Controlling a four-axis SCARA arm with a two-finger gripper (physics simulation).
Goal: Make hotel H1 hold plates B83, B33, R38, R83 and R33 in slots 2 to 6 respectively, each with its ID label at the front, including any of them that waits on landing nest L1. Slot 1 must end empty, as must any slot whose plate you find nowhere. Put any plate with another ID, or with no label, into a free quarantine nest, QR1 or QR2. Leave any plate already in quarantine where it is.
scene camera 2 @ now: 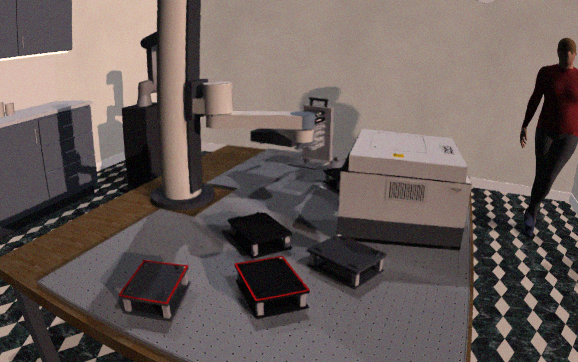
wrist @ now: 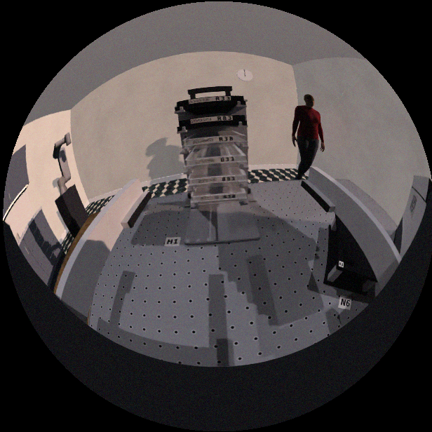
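Seen in the pictures: arm's base, origin of the base link: (scene camera 2: 182, 197).
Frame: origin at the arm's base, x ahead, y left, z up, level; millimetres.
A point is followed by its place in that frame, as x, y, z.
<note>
Hotel H1 (scene camera 2: 326, 136) @[356, 615, 135] (wrist: 240, 235) stands straight ahead in the wrist view. From top to bottom, its front labels read R33 (wrist: 222, 99) and R83 (wrist: 225, 119) on black plates, then apparently R38 (wrist: 226, 139), B33 (wrist: 227, 160) and B83 (wrist: 228, 179) on clear plates. The lowest clear plate (wrist: 215, 197) has a small label, perhaps R38; its first letter is unclear. My gripper (wrist: 227, 175) is open and empty, its two fingers wide apart on either side of the hotel's line and short of it. Landing nest L1 is not identifiable.
A black block with a small label stands at the right beside the N6 tag (wrist: 345, 303). Two red-edged stands (scene camera 2: 154, 282) @[357, -589, 63] (scene camera 2: 272, 278) @[582, -443, 63] and two dark stands (scene camera 2: 259, 230) @[447, -235, 63] (scene camera 2: 347, 256) @[707, -281, 62] are in front. A large white instrument (scene camera 2: 405, 200) @[814, -82, 153] stands right. A person (scene camera 2: 557, 105) (wrist: 308, 130) is behind.
</note>
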